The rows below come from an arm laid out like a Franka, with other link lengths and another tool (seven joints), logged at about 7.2 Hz.
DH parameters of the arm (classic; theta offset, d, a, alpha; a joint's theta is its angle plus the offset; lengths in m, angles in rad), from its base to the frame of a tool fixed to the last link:
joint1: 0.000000 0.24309 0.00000 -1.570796
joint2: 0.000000 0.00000 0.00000 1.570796
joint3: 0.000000 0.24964 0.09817 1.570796
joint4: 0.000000 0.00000 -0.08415 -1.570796
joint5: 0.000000 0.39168 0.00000 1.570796
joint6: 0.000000 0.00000 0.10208 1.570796
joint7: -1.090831 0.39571 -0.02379 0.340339
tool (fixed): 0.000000 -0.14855 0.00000 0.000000
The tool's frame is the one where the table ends.
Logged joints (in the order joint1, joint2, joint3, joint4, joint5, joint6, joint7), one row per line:
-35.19 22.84 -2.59 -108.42 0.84 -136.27 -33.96
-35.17 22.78 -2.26 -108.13 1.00 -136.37 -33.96
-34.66 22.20 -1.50 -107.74 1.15 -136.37 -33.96
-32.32 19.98 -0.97 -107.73 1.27 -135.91 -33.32
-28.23 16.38 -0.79 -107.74 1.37 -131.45 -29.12
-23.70 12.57 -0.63 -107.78 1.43 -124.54 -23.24
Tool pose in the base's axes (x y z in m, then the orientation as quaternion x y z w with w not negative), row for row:
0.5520 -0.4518 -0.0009 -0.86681 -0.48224 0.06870 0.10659
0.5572 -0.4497 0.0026 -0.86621 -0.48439 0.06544 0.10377
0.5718 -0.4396 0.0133 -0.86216 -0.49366 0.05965 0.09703
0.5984 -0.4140 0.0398 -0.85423 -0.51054 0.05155 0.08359
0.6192 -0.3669 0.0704 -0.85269 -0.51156 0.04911 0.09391
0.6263 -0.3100 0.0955 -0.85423 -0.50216 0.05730 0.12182
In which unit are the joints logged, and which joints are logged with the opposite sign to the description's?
The joints are logged in degrees. Opposite sign: joint6.
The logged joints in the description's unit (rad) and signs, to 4 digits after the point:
-0.6142 0.3986 -0.0452 -1.8923 0.0147 2.3784 -0.5927
-0.6138 0.3976 -0.0394 -1.8872 0.0175 2.3801 -0.5927
-0.6049 0.3875 -0.0262 -1.8804 0.0201 2.3801 -0.5927
-0.5641 0.3487 -0.0169 -1.8802 0.0222 2.3721 -0.5815
-0.4927 0.2859 -0.0138 -1.8804 0.0239 2.2942 -0.5082
-0.4136 0.2194 -0.0110 -1.8811 0.0250 2.1736 -0.4056

